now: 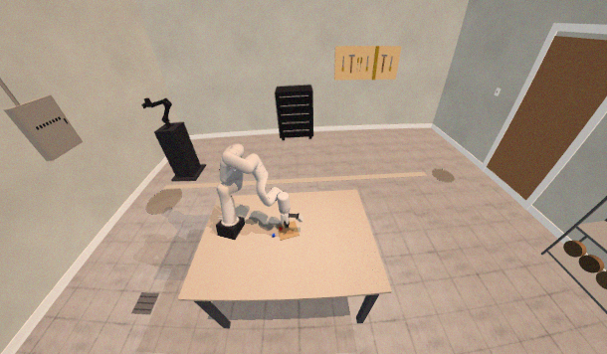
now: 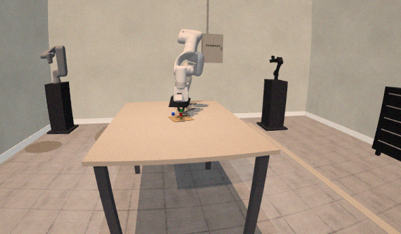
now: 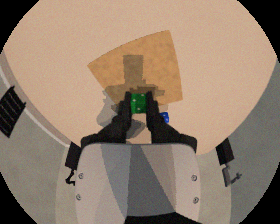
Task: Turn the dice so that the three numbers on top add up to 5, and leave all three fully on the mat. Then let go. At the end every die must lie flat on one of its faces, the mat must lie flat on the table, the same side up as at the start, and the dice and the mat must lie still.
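My gripper is now 7 cm above the brown mat. The rest, counted from my hand: red die 5 cm behind, 5 cm below; then green die 1 cm below; then blue die 10 cm behind, 5 cm to the right, 6 cm below.
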